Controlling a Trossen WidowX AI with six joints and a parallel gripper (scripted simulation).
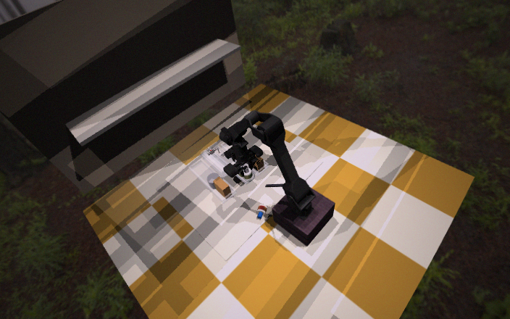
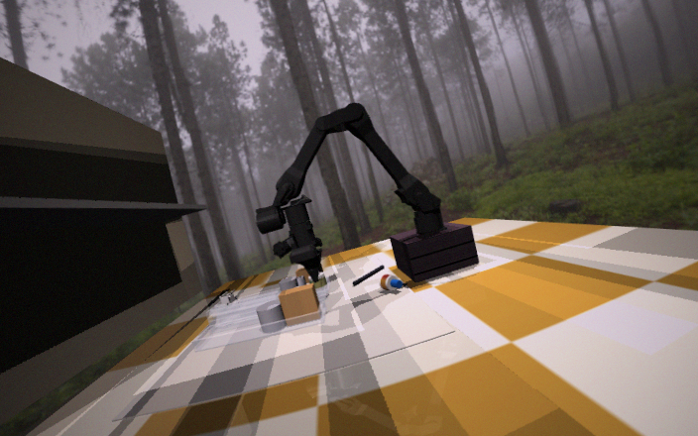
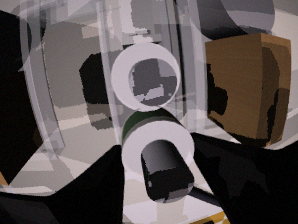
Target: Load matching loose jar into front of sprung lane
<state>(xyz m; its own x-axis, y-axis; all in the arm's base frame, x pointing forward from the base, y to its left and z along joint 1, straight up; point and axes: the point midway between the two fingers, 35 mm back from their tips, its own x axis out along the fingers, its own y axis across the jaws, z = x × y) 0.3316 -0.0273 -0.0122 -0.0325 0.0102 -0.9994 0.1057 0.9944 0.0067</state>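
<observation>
Now: gripper tip 160 mm short of the clear lane rack, 30 mm above it and 10 mm to the right of it. Also, from my gripper tip: black rod (150 mm behind, 60 mm to the right, 50 mm below).
</observation>
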